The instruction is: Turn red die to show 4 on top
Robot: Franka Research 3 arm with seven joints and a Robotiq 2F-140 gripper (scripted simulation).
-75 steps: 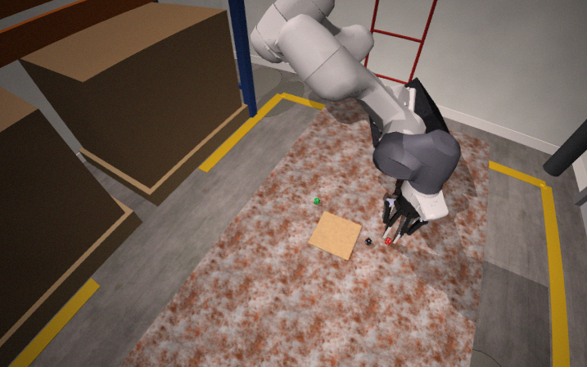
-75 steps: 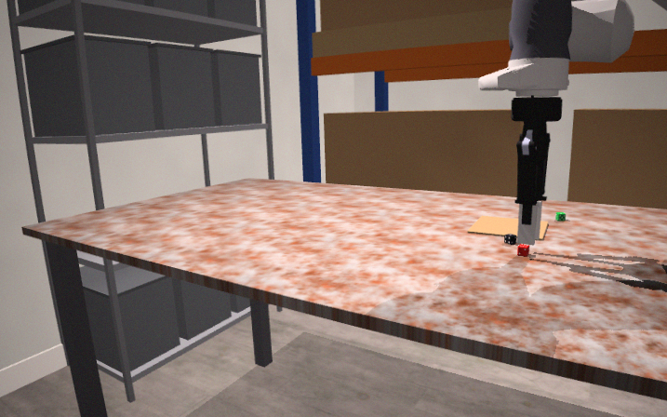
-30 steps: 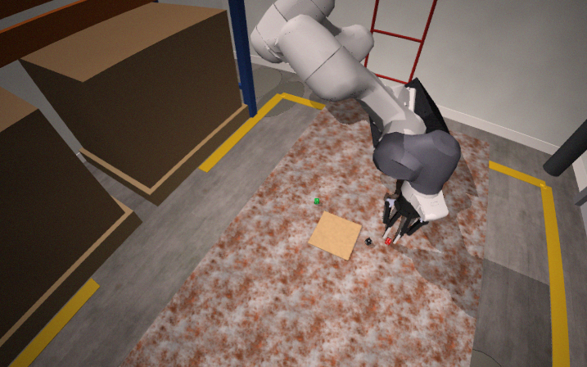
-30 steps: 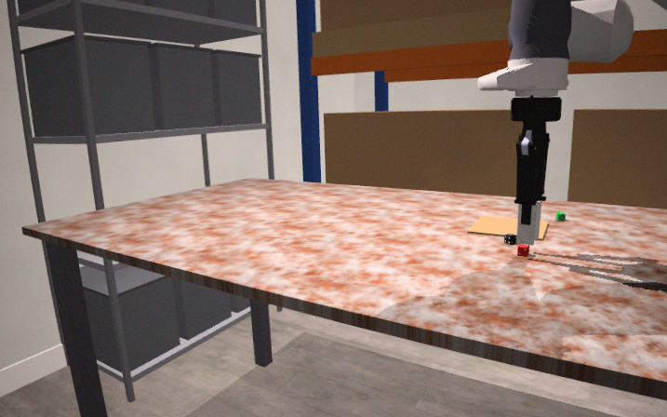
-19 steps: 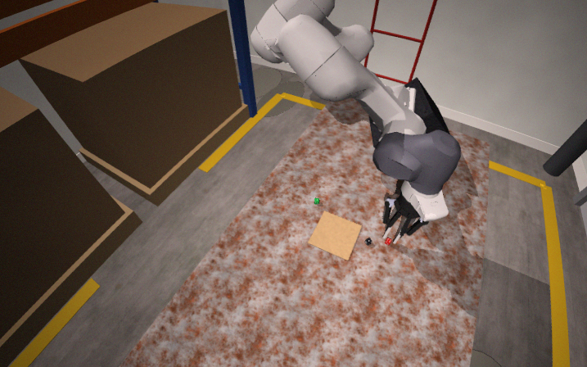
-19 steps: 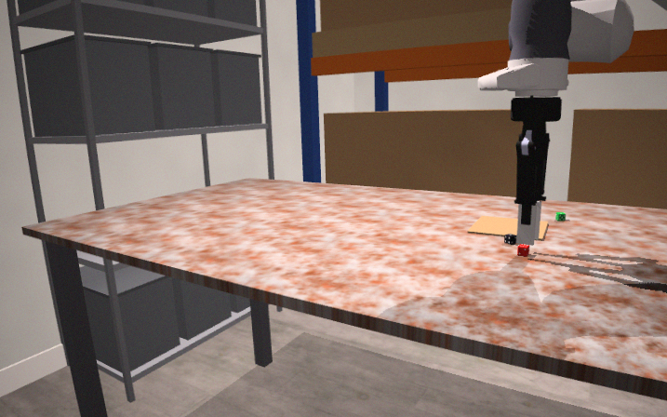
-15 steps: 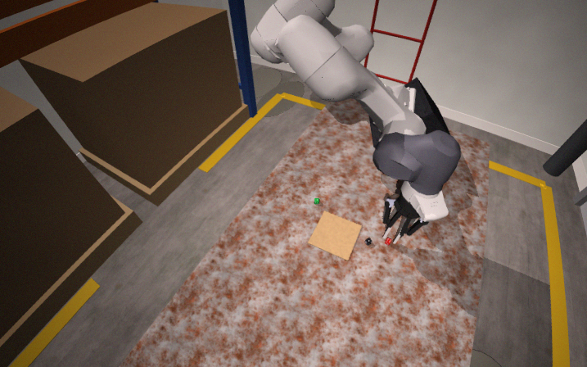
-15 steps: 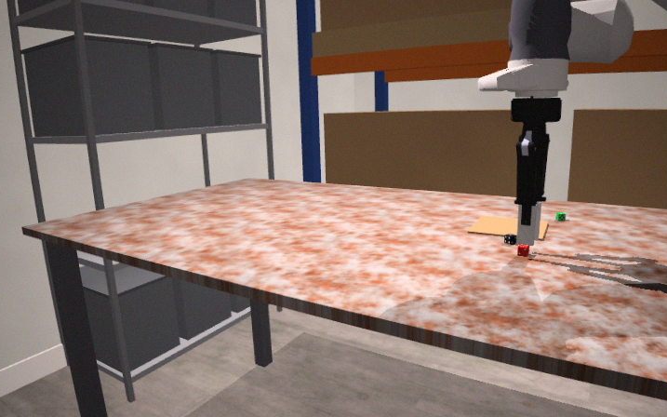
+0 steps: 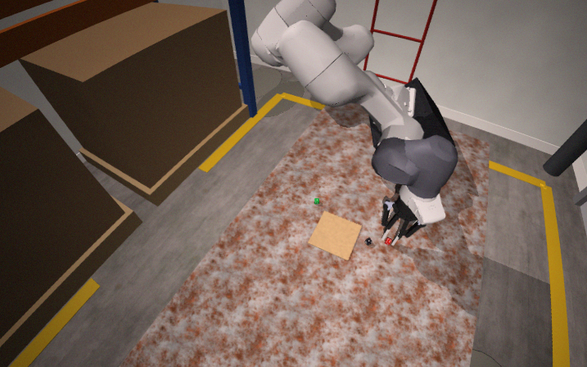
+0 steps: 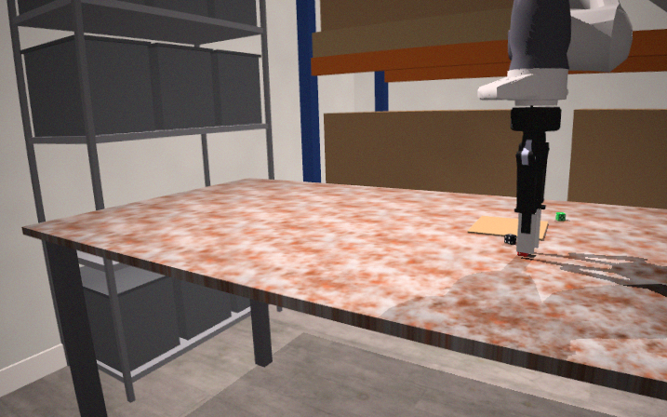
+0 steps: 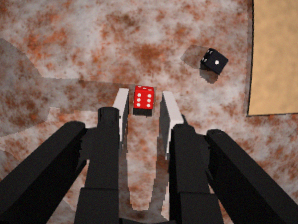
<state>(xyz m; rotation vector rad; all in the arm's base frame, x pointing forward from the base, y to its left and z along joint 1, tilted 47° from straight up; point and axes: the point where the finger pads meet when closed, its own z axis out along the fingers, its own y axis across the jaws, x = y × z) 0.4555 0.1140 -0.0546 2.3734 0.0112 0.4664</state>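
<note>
Now: the red die 1 cm ahead of my hand and 3 cm below it. From my hand the other things lie so: green die 4 cm behind, 28 cm to the right, 3 cm below; tan mat 5 cm ahead, 17 cm to the right, 4 cm below; black die 4 cm ahead, 6 cm to the right, 3 cm below.
</note>
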